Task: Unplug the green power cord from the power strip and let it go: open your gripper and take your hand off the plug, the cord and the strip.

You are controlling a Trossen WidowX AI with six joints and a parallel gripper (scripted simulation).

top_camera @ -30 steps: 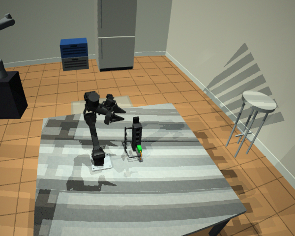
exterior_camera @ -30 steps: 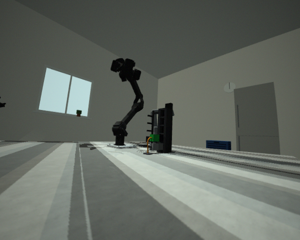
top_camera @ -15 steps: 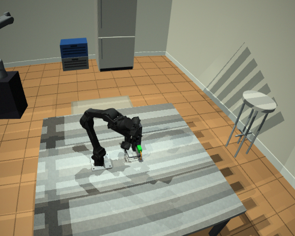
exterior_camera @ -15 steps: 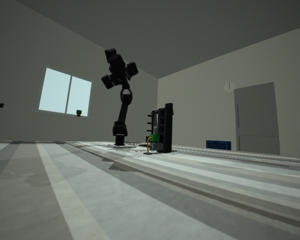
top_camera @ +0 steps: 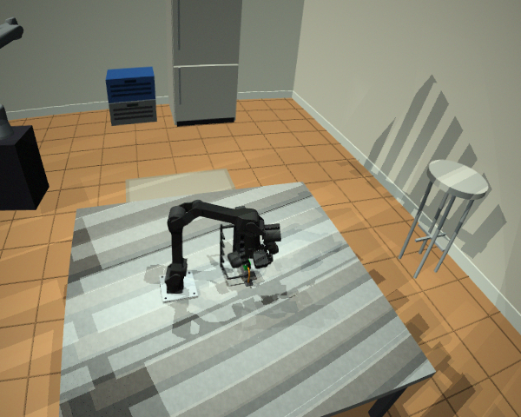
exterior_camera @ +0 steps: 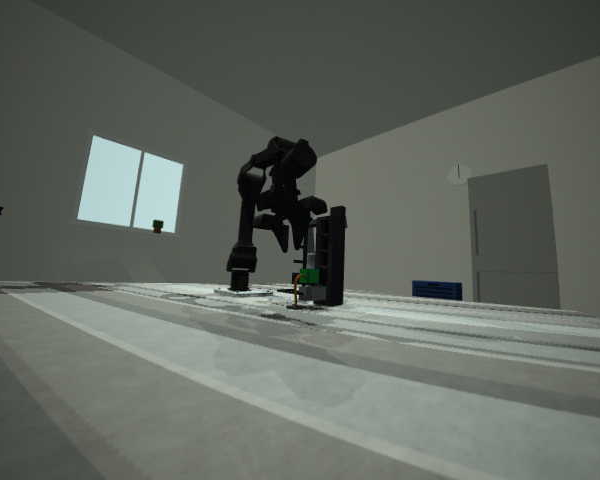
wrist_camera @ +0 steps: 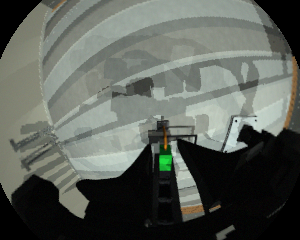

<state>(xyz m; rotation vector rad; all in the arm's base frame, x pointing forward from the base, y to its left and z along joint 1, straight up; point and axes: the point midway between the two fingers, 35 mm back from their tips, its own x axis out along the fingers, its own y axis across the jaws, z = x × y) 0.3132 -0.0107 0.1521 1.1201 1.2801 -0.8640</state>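
The green plug is 3 cm behind my gripper tip, 9 cm to the left of it and 4 cm below it.
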